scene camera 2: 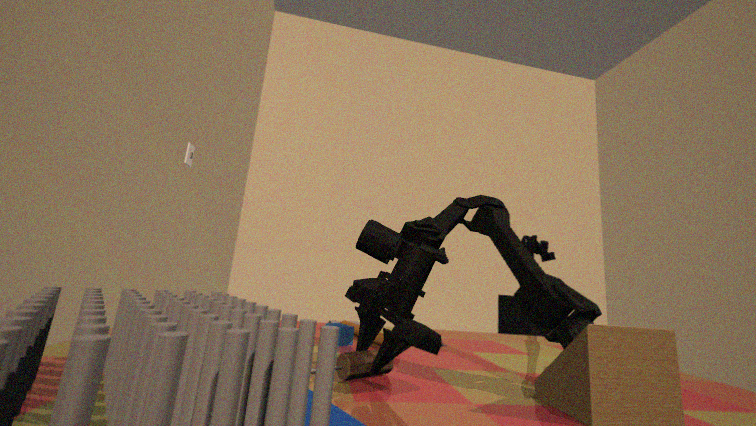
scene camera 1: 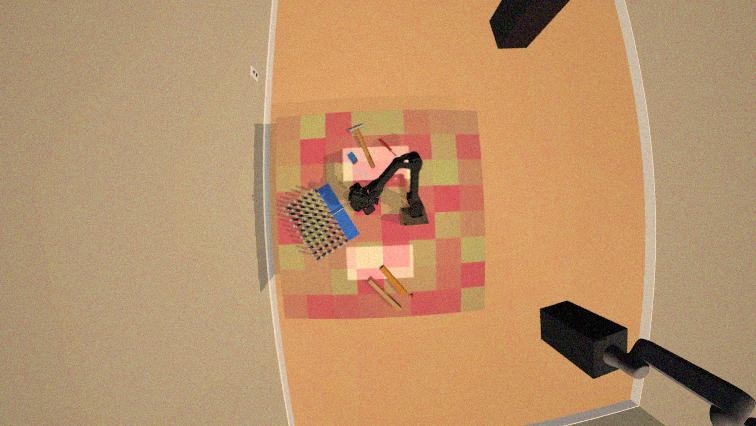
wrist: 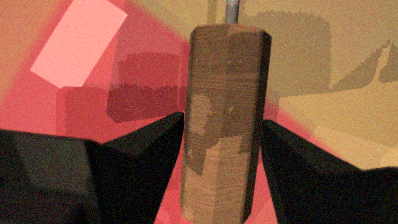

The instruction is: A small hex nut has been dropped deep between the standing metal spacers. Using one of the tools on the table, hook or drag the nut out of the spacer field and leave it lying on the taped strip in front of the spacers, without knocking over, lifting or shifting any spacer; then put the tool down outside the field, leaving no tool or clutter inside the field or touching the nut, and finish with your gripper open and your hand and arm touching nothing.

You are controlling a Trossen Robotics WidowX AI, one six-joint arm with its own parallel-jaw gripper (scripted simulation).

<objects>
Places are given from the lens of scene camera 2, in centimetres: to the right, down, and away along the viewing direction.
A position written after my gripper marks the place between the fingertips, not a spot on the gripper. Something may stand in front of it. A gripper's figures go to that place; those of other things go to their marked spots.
my gripper [scene camera 2: 364, 365]: -2, 24, 51
hook tool [scene camera 2: 353, 365]: -4, 23, 48
</objects>
